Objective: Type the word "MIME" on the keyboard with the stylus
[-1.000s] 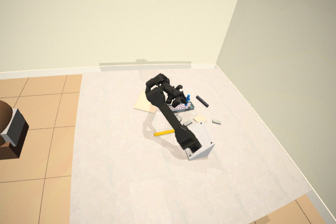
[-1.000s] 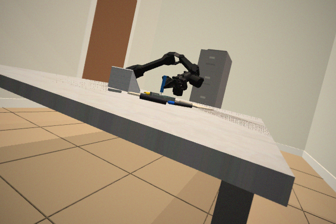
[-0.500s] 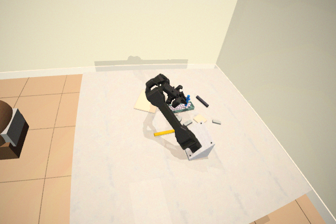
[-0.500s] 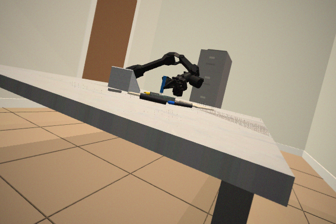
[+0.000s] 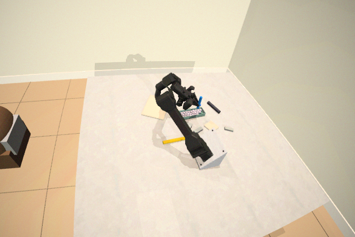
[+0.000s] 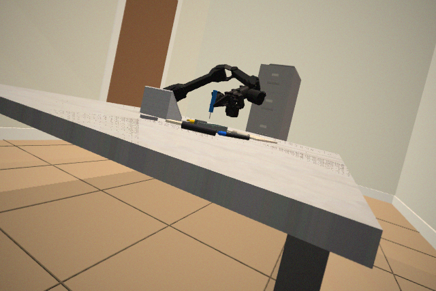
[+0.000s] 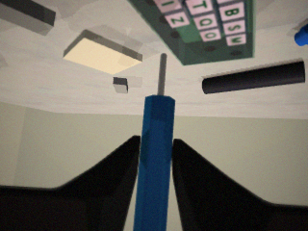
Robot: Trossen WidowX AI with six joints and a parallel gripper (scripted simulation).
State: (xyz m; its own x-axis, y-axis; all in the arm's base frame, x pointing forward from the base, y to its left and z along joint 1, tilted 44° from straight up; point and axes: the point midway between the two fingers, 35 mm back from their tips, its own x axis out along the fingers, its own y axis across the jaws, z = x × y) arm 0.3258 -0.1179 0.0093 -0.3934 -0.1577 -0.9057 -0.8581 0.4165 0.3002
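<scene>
My gripper tip is 110 mm short of the blue-capped pen, 50 mm to the left of it and 90 mm above it. Round my gripper tip: blue stylus: 10 mm below; small tan card: 110 mm behind, 60 mm to the right, 100 mm below; black cylinder: 40 mm ahead, 170 mm to the right, 90 mm below.
</scene>
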